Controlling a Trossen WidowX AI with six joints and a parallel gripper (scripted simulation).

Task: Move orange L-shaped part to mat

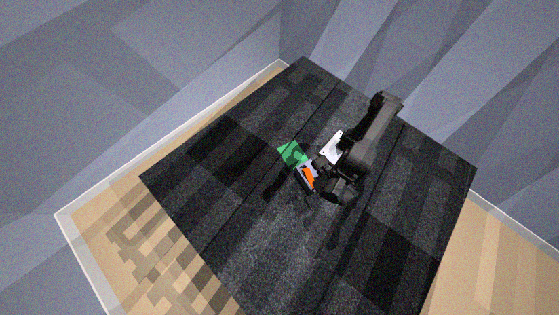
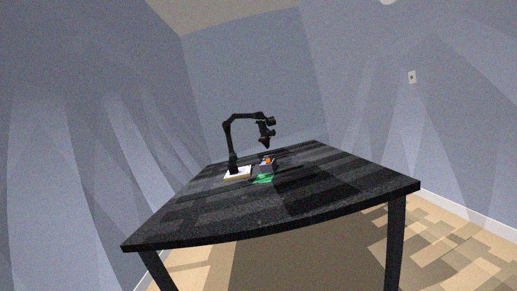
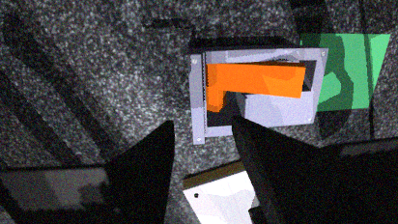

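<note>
Right now my gripper tip is 100 mm above the orange L-shaped part, 40 mm to the left of it and 20 mm past it. Round my gripper tip: green mat: 210 mm to the right, 160 mm below, 70 mm behind.
</note>
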